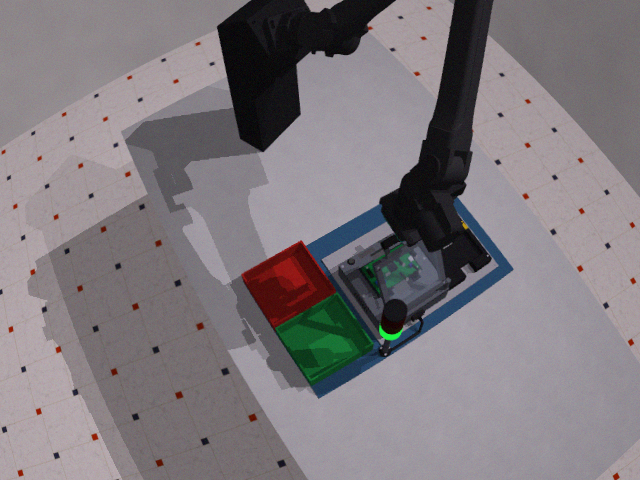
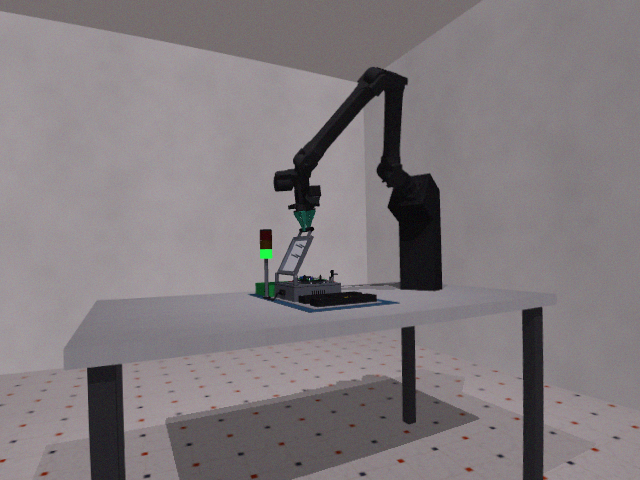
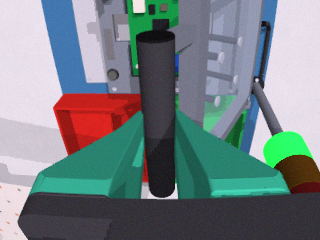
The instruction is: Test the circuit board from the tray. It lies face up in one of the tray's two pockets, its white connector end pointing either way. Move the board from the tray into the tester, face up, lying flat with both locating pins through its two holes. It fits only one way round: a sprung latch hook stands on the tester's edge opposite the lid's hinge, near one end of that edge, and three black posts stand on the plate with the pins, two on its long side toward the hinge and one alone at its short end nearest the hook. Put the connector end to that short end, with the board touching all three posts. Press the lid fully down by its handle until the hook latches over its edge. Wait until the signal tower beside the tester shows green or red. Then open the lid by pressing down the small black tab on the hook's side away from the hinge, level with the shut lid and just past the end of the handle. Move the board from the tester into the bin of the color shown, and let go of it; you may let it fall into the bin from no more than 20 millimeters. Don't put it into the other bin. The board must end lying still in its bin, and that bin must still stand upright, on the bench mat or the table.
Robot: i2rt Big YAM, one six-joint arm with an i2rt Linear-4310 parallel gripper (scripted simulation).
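Observation:
In image 1 I can see my gripper (image 1: 401, 235) together with a tester lid (image 1: 410, 274), a red bin (image 1: 282, 284) and a green bin (image 1: 328, 333). Image 2 shows me the tester lid (image 2: 297, 250). As for image 3, the lid (image 3: 216, 71) is visible there too, and so are my gripper (image 3: 159, 121) and the red bin (image 3: 79, 126).

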